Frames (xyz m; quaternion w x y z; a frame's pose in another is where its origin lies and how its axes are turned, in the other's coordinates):
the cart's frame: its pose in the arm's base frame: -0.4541 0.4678 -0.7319 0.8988 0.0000 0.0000 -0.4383
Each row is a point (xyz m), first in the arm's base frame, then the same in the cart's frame.
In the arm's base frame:
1: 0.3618 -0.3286 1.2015
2: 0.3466 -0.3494 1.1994
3: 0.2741 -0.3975 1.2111
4: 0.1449 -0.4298 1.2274
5: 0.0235 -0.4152 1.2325
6: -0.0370 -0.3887 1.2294
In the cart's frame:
1: 1.1299 0.1525 1.9334
2: 1.1369 0.1277 1.9313
3: 1.1302 0.0409 1.9430
4: 1.0761 -0.0807 1.9593
5: 0.9898 -0.1674 1.9644
6: 0.9317 -0.1988 1.9613

